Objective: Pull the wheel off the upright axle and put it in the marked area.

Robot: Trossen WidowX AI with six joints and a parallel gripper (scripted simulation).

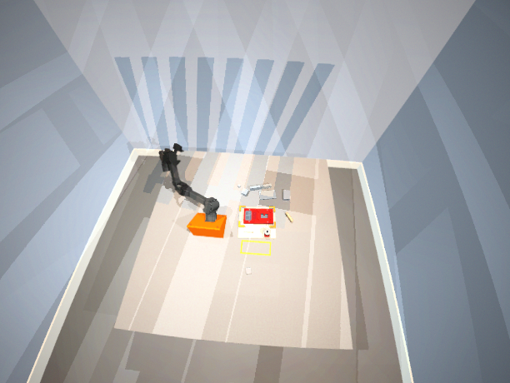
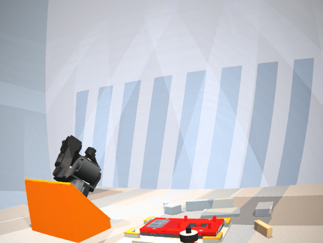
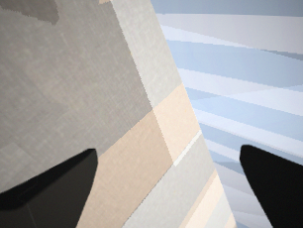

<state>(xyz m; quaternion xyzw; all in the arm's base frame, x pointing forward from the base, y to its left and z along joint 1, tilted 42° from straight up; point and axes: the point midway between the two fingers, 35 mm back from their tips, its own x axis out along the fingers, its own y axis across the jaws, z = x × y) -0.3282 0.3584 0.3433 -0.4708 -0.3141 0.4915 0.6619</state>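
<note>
Right now the black wheel is 68 cm ahead of my gripper tip, 56 cm to the right of it and 5 cm below it. Also, from my gripper tip: black axle (68 cm ahead, 56 cm to the right, 6 cm below); wooden block (83 cm ahead, 44 cm to the right, 8 cm below).
</note>
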